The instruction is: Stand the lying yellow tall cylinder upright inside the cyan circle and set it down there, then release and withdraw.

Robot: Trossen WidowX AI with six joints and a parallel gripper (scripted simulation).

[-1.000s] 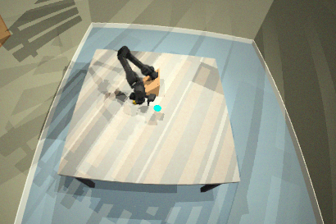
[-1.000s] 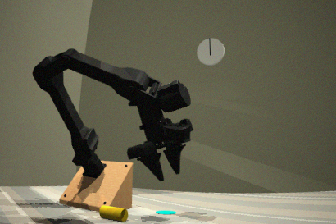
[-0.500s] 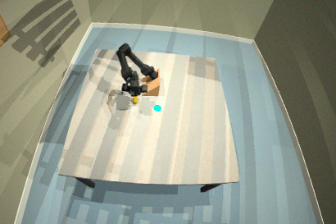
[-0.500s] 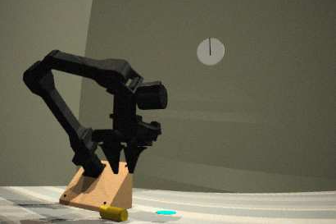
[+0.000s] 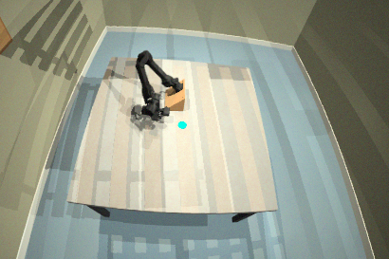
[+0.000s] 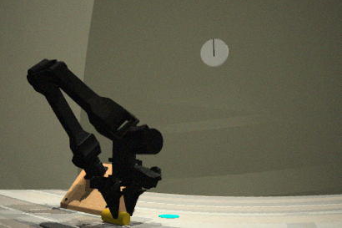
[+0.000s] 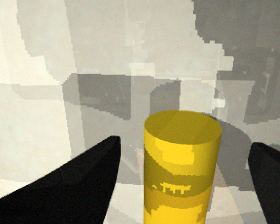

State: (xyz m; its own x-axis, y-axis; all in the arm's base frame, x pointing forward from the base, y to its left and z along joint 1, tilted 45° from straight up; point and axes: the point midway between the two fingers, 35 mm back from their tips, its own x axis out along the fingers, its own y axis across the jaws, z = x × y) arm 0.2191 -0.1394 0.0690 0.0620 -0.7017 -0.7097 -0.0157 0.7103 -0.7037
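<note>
The cyan circle is 190 mm to the left of my gripper tip, 30 mm ahead of it and 20 mm below it. From my gripper tip the other things lie so: yellow cylinder 20 mm behind.
</note>
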